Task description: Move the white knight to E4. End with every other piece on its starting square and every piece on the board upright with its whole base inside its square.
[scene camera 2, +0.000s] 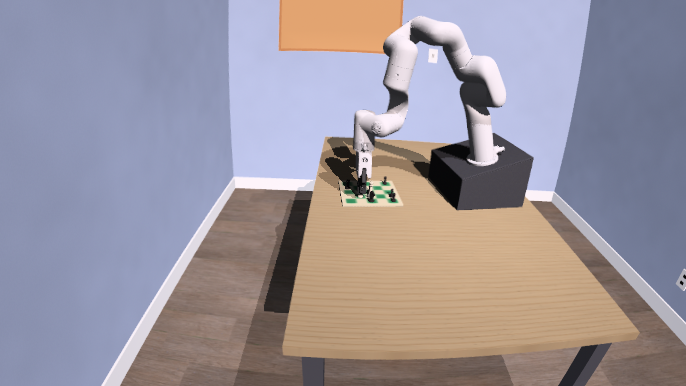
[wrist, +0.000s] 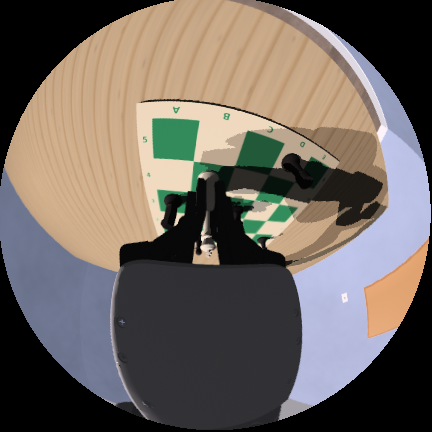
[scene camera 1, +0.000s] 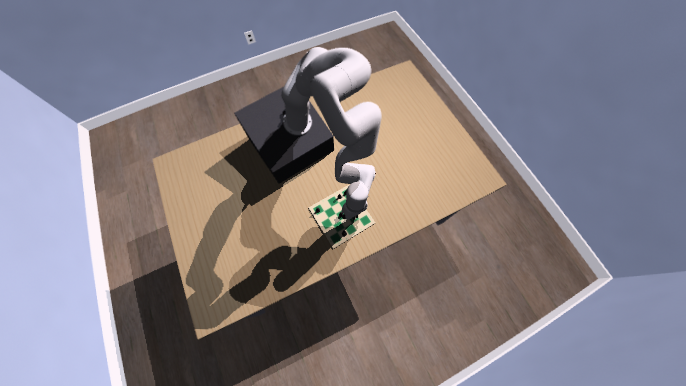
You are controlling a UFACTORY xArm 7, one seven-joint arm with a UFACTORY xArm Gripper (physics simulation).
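Seen in the pictures: gripper, fingertip midpoint: [scene camera 2: 361, 193] [wrist: 207, 190] [scene camera 1: 353, 216]; arm's base at its link origin: [scene camera 2: 482, 159] [scene camera 1: 297, 122].
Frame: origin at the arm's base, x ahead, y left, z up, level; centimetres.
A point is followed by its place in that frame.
Note:
The white knight [wrist: 207, 220] {x 44.0, y -0.2, z -13.1 cm} is a tall, pale piece between the fingers in the wrist view. It looks upright, with its base on the board around B4. My gripper [scene camera 1: 347, 217] {x 47.1, y 0.2, z -14.2 cm} [scene camera 2: 361, 192] {x 47.1, y 0.2, z -14.2 cm} [wrist: 207, 190] {x 47.1, y 0.2, z -14.2 cm} is low over the board [scene camera 1: 324, 205] {x 35.3, y -8.1, z -15.7 cm} [scene camera 2: 382, 204] {x 40.2, y 6.7, z -15.7 cm} [wrist: 145, 120] {x 52.8, y 6.1, z -15.7 cm}, shut on the white knight. The fingers hide its sides. One black piece [wrist: 170, 210] {x 44.5, y 3.7, z -13.6 cm} stands close beside the left finger, around A3. Another black piece [wrist: 298, 170] {x 51.5, y -7.1, z -13.7 cm} [scene camera 1: 343, 233] {x 51.5, y -8.1, z -12.5 cm} stands around D5 in shadow. Further black pieces are partly hidden behind the right finger in the wrist view.
More black pieces [scene camera 2: 371, 196] {x 43.9, y 4.3, z -13.7 cm} stand on the board, including one near its right corner [scene camera 2: 393, 196] {x 35.7, y 3.9, z -13.9 cm} and one at its back [scene camera 2: 385, 180] {x 35.7, y -11.4, z -14.2 cm}. The board lies on the wooden table [scene camera 1: 425, 150] {x 37.1, y 49.7, z -16.4 cm} [scene camera 2: 425, 280] {x 36.4, y 50.4, z -16.4 cm}. The black robot pedestal [scene camera 1: 265, 115] {x -8.9, y -11.0, z 2.8 cm} [scene camera 2: 492, 185] {x -0.7, y 10.4, z -6.6 cm} stands on the table.

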